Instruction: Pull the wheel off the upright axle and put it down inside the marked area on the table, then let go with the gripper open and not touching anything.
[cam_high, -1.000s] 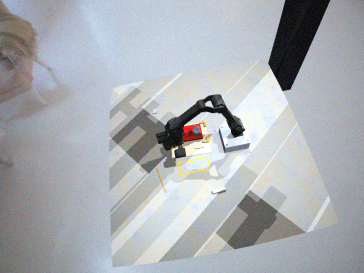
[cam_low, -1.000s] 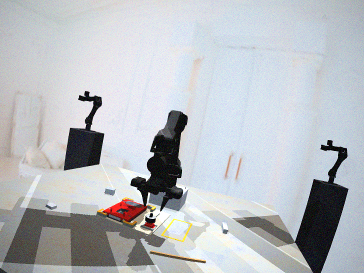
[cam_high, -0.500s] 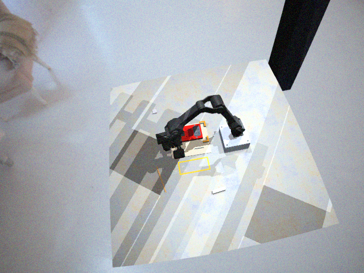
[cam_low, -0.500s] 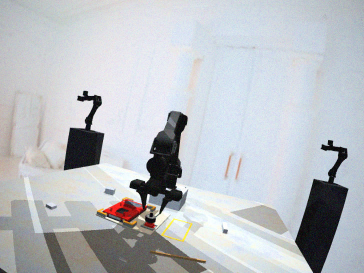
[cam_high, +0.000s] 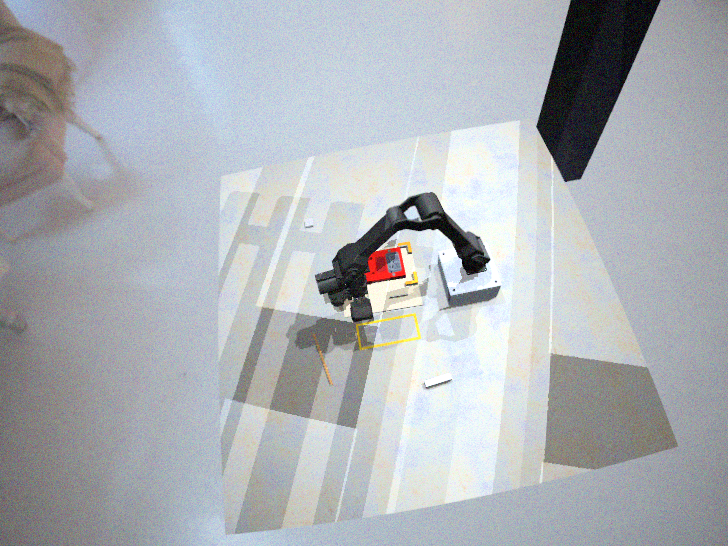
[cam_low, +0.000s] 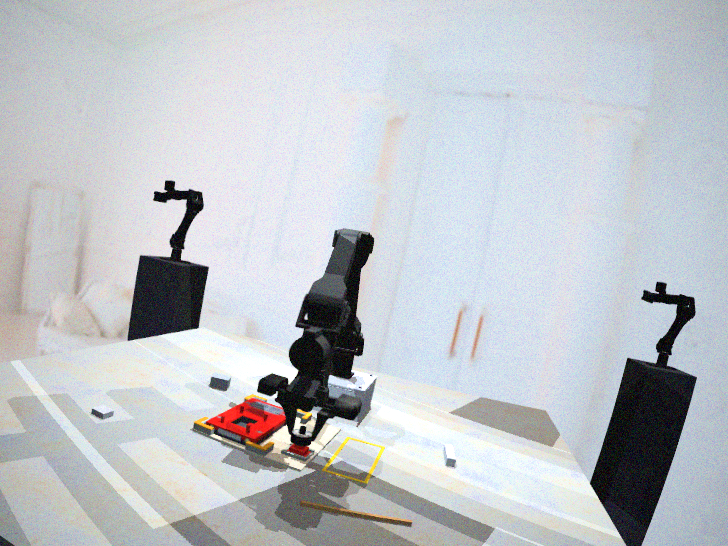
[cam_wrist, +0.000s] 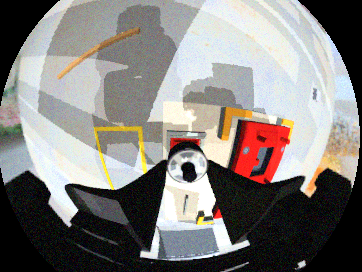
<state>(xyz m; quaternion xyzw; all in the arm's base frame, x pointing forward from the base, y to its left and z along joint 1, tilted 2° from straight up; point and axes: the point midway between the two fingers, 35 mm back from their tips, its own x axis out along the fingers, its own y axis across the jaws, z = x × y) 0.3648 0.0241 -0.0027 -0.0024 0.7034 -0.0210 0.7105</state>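
Right now the wheel is right at my gripper tip. The rest, counted from my gripper tip: wooden stick 150 mm ahead, 150 mm to the left, 30 mm below.
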